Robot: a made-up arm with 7 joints.
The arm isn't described. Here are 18 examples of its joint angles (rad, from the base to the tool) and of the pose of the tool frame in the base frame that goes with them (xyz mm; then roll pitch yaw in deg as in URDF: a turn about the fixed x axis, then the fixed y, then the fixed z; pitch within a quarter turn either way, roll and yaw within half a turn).
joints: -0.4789 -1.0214 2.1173 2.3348 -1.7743 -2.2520 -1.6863
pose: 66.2 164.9 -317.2 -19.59 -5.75 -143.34
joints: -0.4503 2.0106 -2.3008 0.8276 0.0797 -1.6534 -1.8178
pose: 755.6 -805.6 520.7 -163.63 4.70 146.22
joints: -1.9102 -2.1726 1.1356 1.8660 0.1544 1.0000 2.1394
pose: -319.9 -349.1 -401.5 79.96 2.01 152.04
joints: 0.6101 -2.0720 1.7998 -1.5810 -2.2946 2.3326 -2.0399
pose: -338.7 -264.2 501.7 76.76 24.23 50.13
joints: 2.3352 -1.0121 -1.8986 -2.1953 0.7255 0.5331 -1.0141
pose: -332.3 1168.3 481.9 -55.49 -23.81 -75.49
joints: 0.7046 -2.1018 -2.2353 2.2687 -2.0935 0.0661 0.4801
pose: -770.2 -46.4 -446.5 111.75 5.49 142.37
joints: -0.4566 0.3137 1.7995 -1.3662 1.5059 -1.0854 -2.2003
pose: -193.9 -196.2 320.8 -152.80 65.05 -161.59
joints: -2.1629 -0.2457 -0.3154 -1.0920 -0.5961 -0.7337 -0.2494
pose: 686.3 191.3 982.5 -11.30 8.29 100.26
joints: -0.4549 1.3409 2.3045 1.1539 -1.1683 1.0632 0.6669
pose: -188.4 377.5 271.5 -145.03 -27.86 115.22
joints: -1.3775 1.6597 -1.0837 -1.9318 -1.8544 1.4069 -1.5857
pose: 98.5 -665.4 -337.7 168.39 15.36 35.06
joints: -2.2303 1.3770 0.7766 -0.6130 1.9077 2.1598 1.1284
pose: 584.9 -154.5 348.8 -52.24 -40.40 5.25
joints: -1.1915 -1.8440 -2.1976 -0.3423 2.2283 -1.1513 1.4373
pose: -32.4 -440.4 117.4 -68.50 52.50 152.90
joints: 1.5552 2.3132 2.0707 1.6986 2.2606 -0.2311 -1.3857
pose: -564.2 139.2 563.3 -136.45 17.91 28.28
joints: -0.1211 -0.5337 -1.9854 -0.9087 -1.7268 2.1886 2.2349
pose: -353.2 -659.0 214.4 -161.87 -47.77 -56.29
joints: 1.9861 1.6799 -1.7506 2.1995 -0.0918 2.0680 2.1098
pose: -995.6 430.3 427.4 -165.09 25.34 177.97
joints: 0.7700 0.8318 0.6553 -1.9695 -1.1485 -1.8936 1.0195
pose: 88.0 588.0 167.3 -121.39 -26.48 -3.31
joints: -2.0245 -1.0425 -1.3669 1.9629 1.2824 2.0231 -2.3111
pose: 562.1 965.1 84.6 -171.05 9.85 -82.88
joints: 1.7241 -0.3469 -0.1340 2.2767 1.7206 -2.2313 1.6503
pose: 57.0 -12.7 253.9 138.65 -6.58 27.13
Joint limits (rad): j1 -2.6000..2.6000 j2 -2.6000..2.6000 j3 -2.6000..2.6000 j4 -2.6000..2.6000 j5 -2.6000..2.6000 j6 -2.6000..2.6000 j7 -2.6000..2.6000
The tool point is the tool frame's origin. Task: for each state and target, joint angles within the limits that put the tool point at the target. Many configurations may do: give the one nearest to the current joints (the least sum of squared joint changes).
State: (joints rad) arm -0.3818 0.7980 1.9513 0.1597 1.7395 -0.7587 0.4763
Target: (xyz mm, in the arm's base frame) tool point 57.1 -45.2 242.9
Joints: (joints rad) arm -0.2884 0.3438 2.6000 -0.1312 2.2955 -1.3832 0.8602
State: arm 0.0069 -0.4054 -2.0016 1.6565 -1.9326 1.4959 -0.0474
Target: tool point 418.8 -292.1 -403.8
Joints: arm -0.0856 -0.2176 -2.0048 1.8219 -2.0012 1.4619 -0.0677
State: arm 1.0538 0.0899 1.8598 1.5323 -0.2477 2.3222 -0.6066
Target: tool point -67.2 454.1 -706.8
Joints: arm 0.7226 -0.7509 2.4136 1.6638 0.1360 2.4800 -0.5244
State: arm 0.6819 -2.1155 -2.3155 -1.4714 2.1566 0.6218 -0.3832
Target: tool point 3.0 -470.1 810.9
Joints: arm 0.3588 -2.5055 -2.1752 -1.8556 1.7226 0.7154 -0.4236
